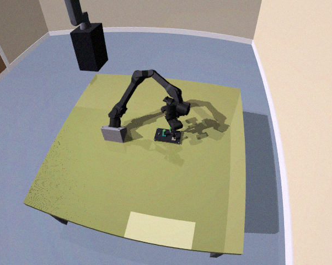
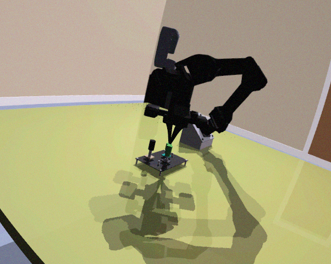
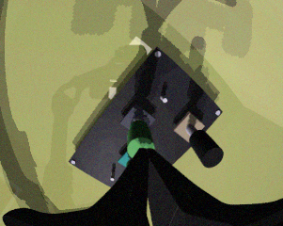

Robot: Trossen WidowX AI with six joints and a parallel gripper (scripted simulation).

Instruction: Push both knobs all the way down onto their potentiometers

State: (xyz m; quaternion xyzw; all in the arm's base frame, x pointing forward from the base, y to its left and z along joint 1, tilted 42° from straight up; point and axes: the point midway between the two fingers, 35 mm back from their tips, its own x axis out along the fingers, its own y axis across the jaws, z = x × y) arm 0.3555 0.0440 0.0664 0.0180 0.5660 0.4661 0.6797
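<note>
The green knob is 30 mm below my gripper tip.
</note>
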